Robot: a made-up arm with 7 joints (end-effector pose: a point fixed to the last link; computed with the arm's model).
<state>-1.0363 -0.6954 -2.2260 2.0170 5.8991 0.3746 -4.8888</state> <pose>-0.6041 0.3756 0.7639 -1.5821 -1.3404 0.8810</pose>
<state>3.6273 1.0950 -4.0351 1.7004 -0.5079 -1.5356 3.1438</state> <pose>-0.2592 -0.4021 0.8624 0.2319 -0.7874 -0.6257</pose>
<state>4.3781 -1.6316 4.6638 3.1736 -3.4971 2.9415 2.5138</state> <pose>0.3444 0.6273 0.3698 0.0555 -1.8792 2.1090</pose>
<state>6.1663 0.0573 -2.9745 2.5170 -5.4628 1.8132 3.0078</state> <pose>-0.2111 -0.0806 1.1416 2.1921 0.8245 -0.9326</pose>
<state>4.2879 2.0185 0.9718 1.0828 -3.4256 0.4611 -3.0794</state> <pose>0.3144 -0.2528 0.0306 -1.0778 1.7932 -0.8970</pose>
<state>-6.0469 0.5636 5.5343 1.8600 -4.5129 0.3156 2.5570</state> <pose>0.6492 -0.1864 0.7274 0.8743 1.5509 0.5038</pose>
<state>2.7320 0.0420 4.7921 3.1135 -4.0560 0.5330 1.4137</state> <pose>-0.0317 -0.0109 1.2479 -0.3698 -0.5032 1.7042</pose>
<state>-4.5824 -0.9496 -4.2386 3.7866 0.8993 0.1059 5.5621</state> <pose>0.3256 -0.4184 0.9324 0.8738 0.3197 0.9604</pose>
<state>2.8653 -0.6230 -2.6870 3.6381 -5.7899 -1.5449 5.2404</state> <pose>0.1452 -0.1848 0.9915 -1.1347 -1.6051 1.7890</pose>
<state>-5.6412 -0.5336 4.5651 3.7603 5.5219 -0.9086 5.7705</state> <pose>-0.3468 0.0968 0.9662 -1.0691 0.0709 0.2304</pose>
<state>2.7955 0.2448 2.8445 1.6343 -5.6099 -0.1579 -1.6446</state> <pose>0.2031 -0.2608 1.0353 1.2647 0.0525 1.3254</pose>
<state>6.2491 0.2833 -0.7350 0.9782 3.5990 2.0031 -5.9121</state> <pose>0.3763 -0.3483 0.6031 0.3454 0.1888 -0.6718</pose>
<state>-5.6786 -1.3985 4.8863 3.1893 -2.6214 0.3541 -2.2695</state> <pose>-0.7181 -0.4442 0.5359 2.1356 0.2922 -1.9904</pose>
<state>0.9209 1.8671 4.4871 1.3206 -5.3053 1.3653 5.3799</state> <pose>0.5874 -0.0162 0.3379 2.2125 0.0400 -0.4140</pose>
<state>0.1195 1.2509 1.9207 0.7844 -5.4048 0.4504 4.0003</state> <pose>0.0444 0.4197 0.5541 0.1089 -1.4001 -0.4420</pose>
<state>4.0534 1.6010 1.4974 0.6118 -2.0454 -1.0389 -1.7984</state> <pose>0.1403 -0.2797 0.4403 -0.0746 0.7312 1.4765</pose>
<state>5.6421 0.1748 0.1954 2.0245 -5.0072 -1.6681 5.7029</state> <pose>0.2972 -0.2367 0.9523 -0.2923 -1.6026 1.8339</pose>
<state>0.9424 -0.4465 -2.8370 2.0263 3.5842 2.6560 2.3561</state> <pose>-0.2796 -0.4605 0.8918 -1.1850 0.1451 0.0732</pose>
